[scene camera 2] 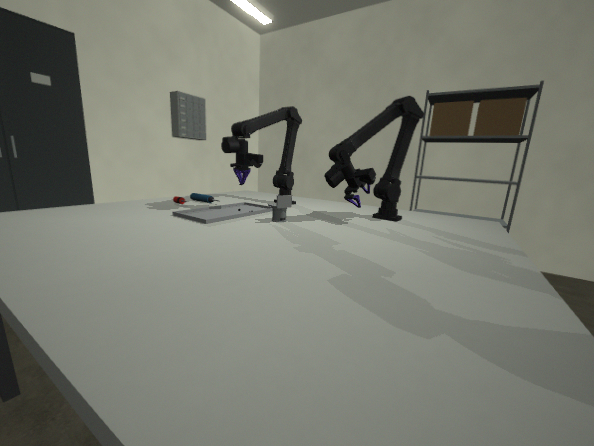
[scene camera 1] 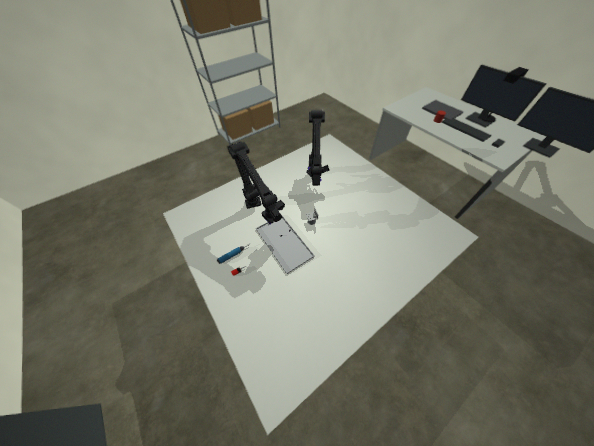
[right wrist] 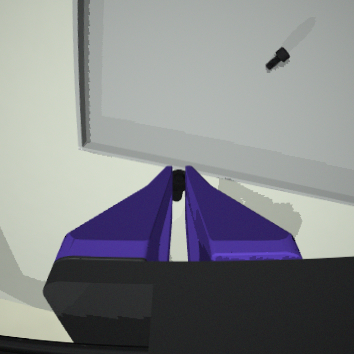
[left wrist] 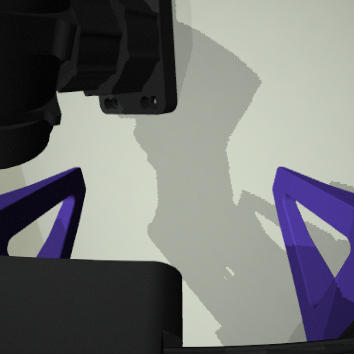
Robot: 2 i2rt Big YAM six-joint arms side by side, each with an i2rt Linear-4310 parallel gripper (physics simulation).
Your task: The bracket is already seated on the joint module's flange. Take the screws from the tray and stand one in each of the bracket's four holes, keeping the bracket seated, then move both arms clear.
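Places are measured from the left arm's base along level axes (x ahead, y left, z up), in centimetres.
Pixels of known places: left gripper, fingertip midpoint: (scene camera 2: 364, 200) (left wrist: 178, 177); right gripper, fingertip midpoint: (scene camera 2: 242, 184) (scene camera 1: 270, 223) (right wrist: 178, 176); left arm's base, link origin: (scene camera 2: 386, 218) (left wrist: 135, 45); right arm's base, link origin: (scene camera 1: 253, 203).
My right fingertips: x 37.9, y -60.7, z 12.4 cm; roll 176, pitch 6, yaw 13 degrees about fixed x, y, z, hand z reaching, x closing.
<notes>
For each thing: its middle in the pictures, then the offset to it from my right fingertips.
- joint module, body centre: (scene camera 2: 279, 213) dx +5.9, dy +29.8, dz -9.3 cm
- table with the pale bracket, body centre: (scene camera 2: 279, 201) (scene camera 1: 312, 214) dx +5.9, dy +29.8, dz -4.2 cm
- shallow grey tray, body centre: (right wrist: 333, 87) (scene camera 2: 229, 211) (scene camera 1: 283, 241) dx +10.9, dy +3.5, dz -11.6 cm
- blue-handled tool, body centre: (scene camera 2: 205, 198) (scene camera 1: 234, 252) dx +1.5, dy -29.2, dz -10.4 cm
The joint module (scene camera 2: 279, 215) stands on the table with the pale bracket (scene camera 2: 284, 201) on top; together they are small in scene camera 1, and the holes cannot be made out. The shallow grey tray (scene camera 1: 295, 255) (scene camera 2: 200, 216) (right wrist: 175, 90) lies beside them. A black screw (right wrist: 281, 55) lies in the tray; dark specks show there in both scene views. My right gripper (right wrist: 178, 176) (scene camera 2: 242, 183) is shut on a black screw (right wrist: 178, 185), raised above the tray's edge area. My left gripper (left wrist: 178, 177) (scene camera 2: 361, 195) is open and empty, above the table, away from the tray.
A blue-handled tool (scene camera 1: 230, 255) (scene camera 2: 201, 197) and a smaller red one (scene camera 1: 236, 272) (scene camera 2: 179, 200) lie beside the tray, on the side away from the joint module. A shelf rack and a desk with monitors stand beyond the table.
</notes>
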